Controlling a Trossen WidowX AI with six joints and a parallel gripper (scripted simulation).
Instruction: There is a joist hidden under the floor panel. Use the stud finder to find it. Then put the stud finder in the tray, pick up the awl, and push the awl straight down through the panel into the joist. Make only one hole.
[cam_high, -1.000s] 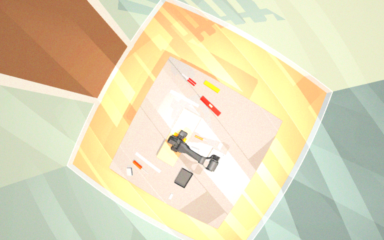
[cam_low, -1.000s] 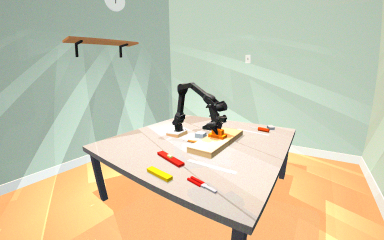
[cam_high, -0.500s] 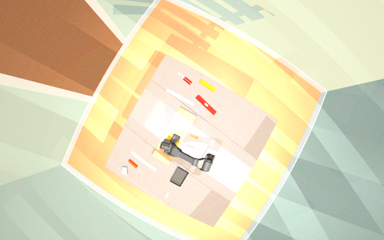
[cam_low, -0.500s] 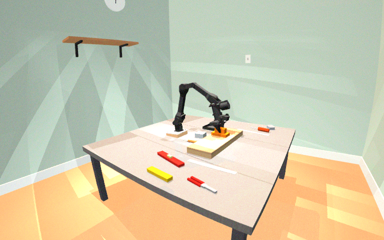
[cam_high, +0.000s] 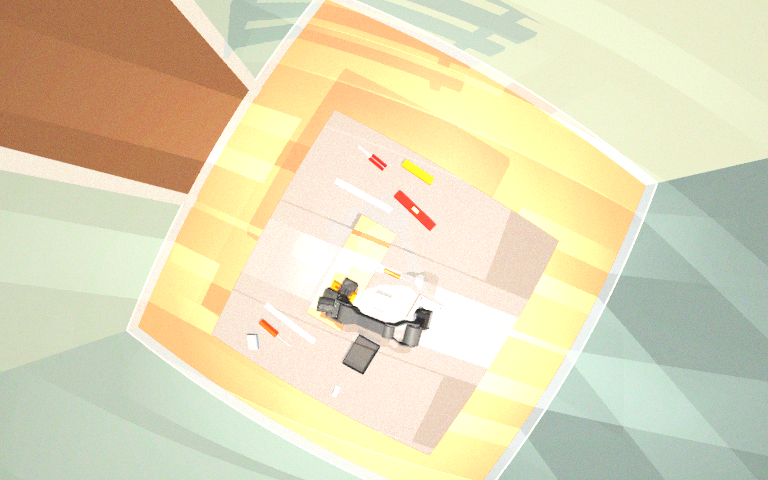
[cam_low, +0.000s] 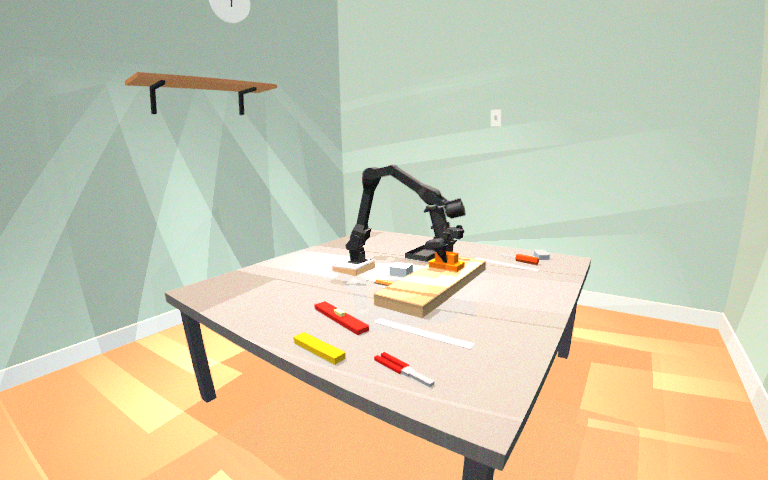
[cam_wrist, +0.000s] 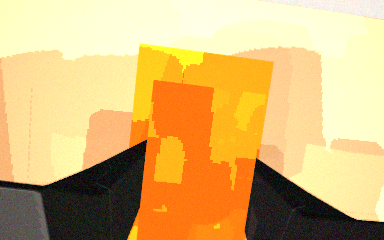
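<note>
The dark grey tray lies 260 mm behind my gripper tip, 180 mm to the left of it and 50 mm below it. From my gripper tip the other things lie so: grey block 170 mm behind, 80 mm to the right, 50 mm below; then awl 220 mm to the right, 160 mm behind, 60 mm below; then stud finder 20 mm behind, 20 mm above.
</note>
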